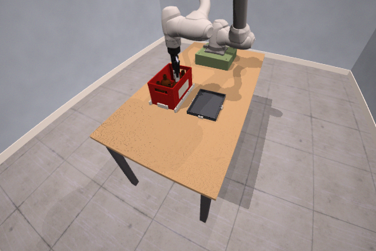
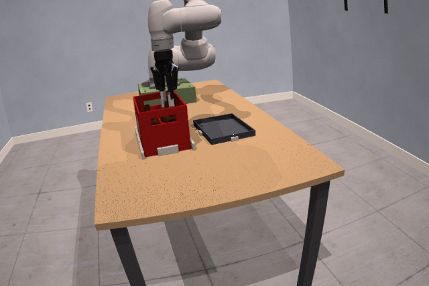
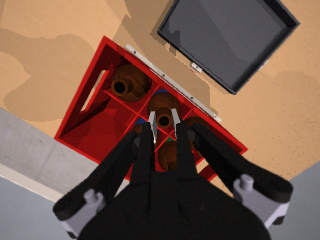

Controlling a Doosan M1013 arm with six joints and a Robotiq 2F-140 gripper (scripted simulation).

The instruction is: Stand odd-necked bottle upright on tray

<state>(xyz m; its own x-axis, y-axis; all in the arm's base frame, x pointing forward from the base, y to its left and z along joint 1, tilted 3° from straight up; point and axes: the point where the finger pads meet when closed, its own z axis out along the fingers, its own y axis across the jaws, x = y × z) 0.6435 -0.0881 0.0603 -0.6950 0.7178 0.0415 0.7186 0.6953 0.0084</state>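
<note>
Now: the red crate 90 mm below my hand and 40 mm to the right of it. Round my hand: dark grey tray 220 mm to the left, 160 mm below, 10 mm ahead; then glass bottle 90 mm to the right, 90 mm below, 90 mm ahead.
</note>
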